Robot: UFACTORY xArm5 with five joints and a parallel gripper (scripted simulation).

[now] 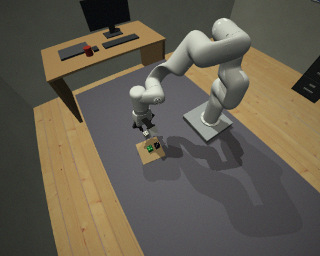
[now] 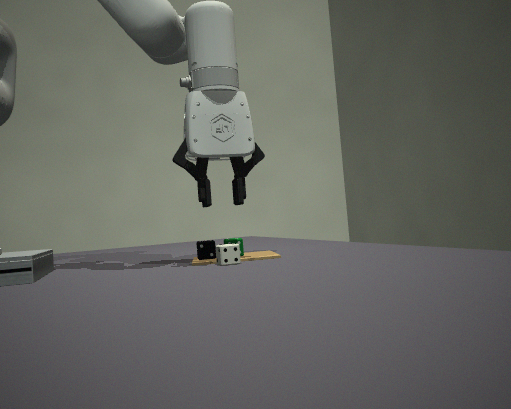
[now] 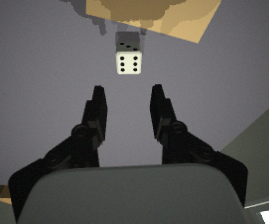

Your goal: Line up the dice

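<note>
My gripper is now 9 cm above the white die. Also, from my hand: tan mat: 5 cm ahead, 9 cm to the left, 11 cm below; then green die: 5 cm ahead, 9 cm to the left, 9 cm below; then black die: 11 cm to the left, 9 cm below.
</note>
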